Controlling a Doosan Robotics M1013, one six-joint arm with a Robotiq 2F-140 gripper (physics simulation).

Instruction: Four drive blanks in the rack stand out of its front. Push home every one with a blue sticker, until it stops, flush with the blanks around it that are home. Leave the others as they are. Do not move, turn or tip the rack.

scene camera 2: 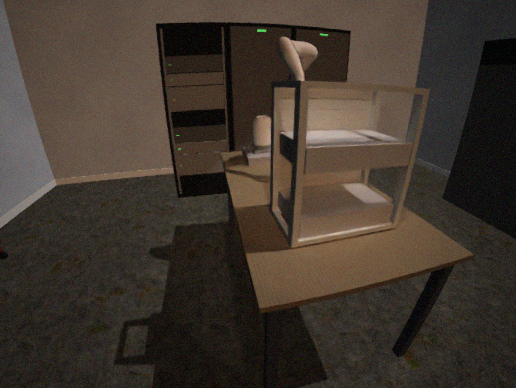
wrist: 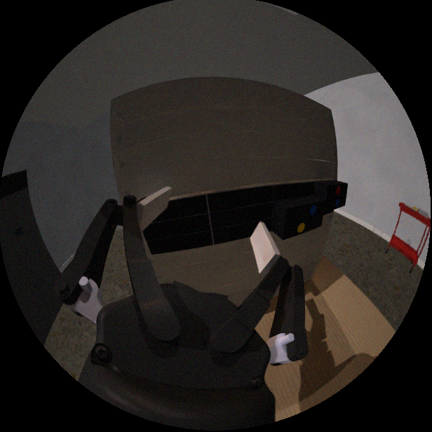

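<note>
The rack [scene camera 2: 298, 200] [wrist: 225, 140] stands upright on the table. In the wrist view its front has a dark row of blanks [wrist: 185, 222] between plain panels. At the right end of the row, blanks stand out as dark blocks. The nearer block shows a yellow sticker [wrist: 301, 227] and a blue sticker [wrist: 313, 210]; the farther block shows a red sticker [wrist: 338, 190] above another blue sticker [wrist: 338, 202]. The borders between these blanks are too dark to tell. My gripper [wrist: 212, 213] is open and empty in front of the row, left of the blocks. The gripper does not show in scene camera 2.
The wooden table [scene camera 2: 350, 270] [wrist: 350, 310] carries the rack and the arm's base [scene camera 2: 262, 132]. The upper arm [scene camera 2: 300, 55] rises behind the rack. Dark cabinets [scene camera 2: 200, 100] stand at the back wall. A red cart [wrist: 404, 246] stands on the floor at the far right of the wrist view.
</note>
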